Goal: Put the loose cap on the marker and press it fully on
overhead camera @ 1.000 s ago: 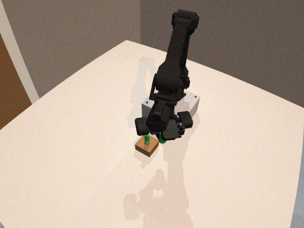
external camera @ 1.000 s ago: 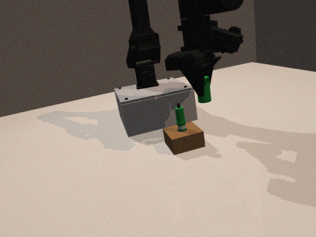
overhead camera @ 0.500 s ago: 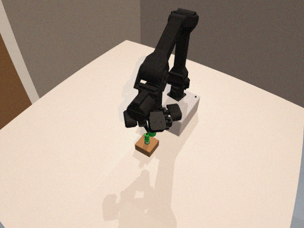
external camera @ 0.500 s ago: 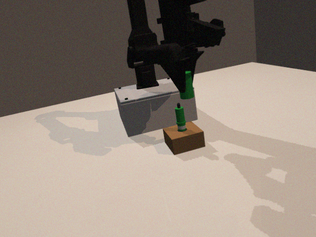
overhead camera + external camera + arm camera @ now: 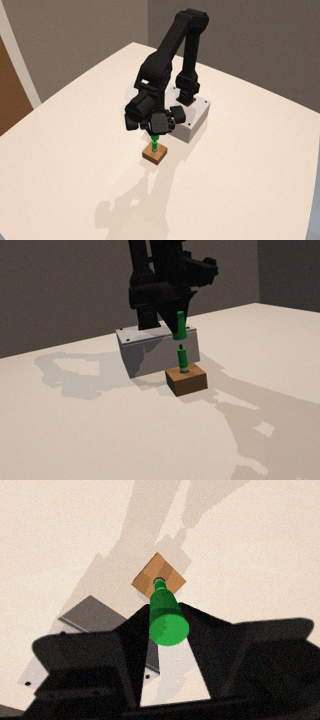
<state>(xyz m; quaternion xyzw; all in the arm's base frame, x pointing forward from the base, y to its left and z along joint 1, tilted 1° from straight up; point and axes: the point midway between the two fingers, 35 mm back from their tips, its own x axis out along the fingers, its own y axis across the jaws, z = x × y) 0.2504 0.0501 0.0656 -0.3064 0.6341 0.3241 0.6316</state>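
Now: the brown holder block 11 cm below my gripper tip. The rest, counted from my gripper tip: green cap (1 cm above).
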